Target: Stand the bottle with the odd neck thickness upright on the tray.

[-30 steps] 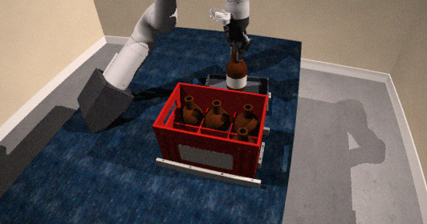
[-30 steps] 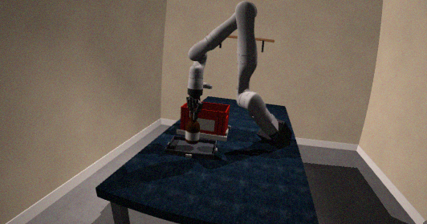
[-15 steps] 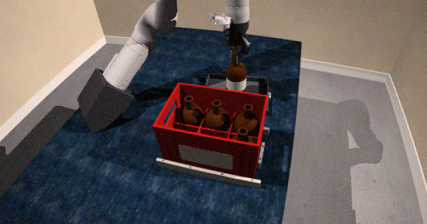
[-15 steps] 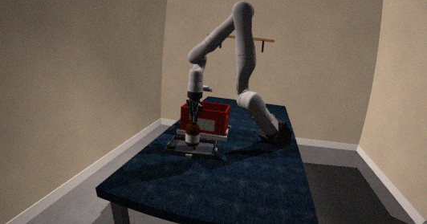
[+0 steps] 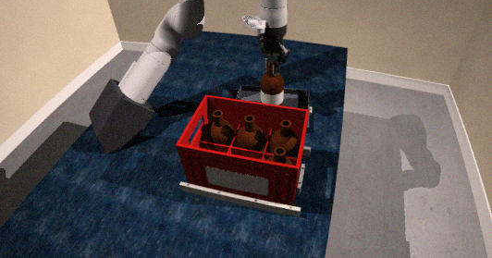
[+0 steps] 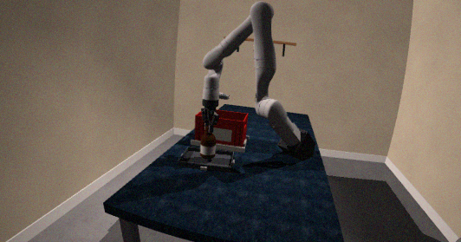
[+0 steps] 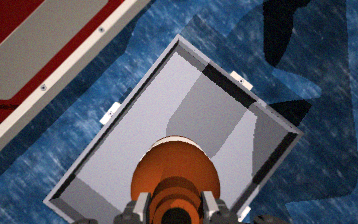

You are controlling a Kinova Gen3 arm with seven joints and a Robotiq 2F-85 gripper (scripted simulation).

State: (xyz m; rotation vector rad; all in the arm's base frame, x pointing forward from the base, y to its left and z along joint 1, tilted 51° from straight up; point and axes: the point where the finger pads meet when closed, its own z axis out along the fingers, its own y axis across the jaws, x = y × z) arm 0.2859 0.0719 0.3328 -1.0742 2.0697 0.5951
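Right now the grey tray is 160 mm below my hand. The rest, counted from my hand: crate (80 mm ahead, 260 mm to the right, 90 mm below).
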